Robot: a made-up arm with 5 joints.
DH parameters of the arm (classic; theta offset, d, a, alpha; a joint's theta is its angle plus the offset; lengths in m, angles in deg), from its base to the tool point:
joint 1: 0 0.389 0 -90
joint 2: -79.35 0 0.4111 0
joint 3: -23.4 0 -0.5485 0
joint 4: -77.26 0 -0.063 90
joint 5: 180 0.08 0 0
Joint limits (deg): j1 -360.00..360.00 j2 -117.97..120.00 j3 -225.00..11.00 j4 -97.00..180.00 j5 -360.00..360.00
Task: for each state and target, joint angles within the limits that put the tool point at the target. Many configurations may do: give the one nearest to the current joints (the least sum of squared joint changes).
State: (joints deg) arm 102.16 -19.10 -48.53 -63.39 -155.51
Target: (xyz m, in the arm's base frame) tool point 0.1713 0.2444 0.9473
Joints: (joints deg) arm 54.97 -41.55 -47.02 -69.29 -155.51
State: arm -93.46 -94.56 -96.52 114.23 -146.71
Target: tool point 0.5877 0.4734 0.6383
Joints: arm -141.15 -117.97 -104.02 137.50 -146.71
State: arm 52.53 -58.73 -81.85 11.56 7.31
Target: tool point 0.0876 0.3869 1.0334
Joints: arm 77.24 -38.00 -63.04 14.57 7.31
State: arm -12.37 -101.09 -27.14 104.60 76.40
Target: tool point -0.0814 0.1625 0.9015
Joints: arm -63.39 -104.17 -49.71 99.81 76.40
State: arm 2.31 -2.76 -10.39 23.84 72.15
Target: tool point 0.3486 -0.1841 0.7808
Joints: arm -27.84 -48.48 -33.75 19.41 72.15
